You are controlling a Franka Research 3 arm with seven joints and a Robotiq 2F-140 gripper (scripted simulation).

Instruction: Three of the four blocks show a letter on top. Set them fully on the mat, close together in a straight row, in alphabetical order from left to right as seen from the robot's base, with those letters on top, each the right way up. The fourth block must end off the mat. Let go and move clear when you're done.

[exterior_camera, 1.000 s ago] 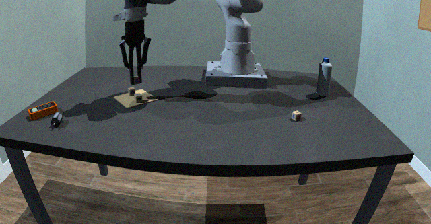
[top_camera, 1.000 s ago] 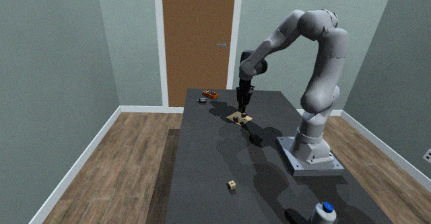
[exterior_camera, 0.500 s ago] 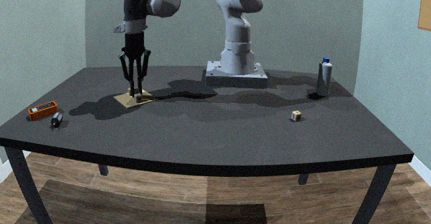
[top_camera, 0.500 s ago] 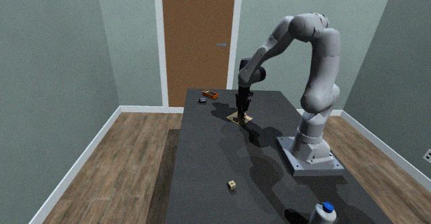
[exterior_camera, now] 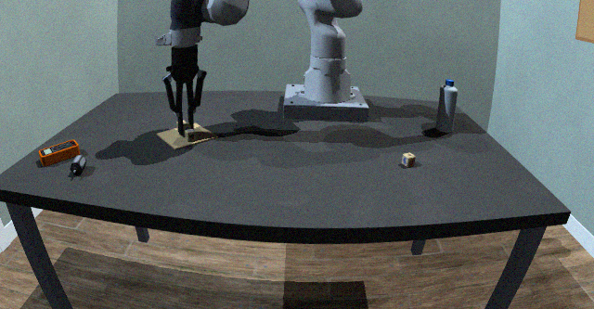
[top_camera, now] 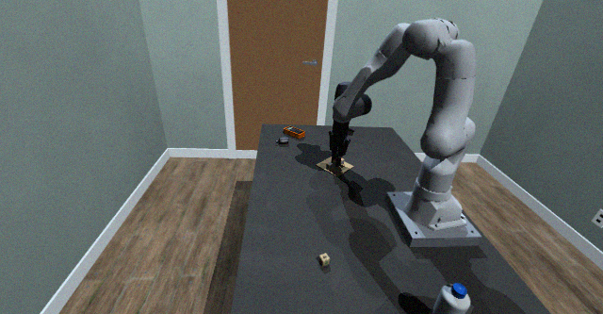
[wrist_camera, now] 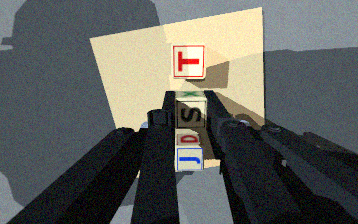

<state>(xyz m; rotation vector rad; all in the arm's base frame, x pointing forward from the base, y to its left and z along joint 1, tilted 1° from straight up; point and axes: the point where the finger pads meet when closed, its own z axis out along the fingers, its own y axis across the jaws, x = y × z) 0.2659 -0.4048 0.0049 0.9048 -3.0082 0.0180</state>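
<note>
Right now the tan mat is 40 mm below my hand. Also, from my hand: block (30 mm behind, 20 mm to the right, 30 mm below); then orange device (190 mm ahead, 370 mm to the right, 30 mm below).
</note>
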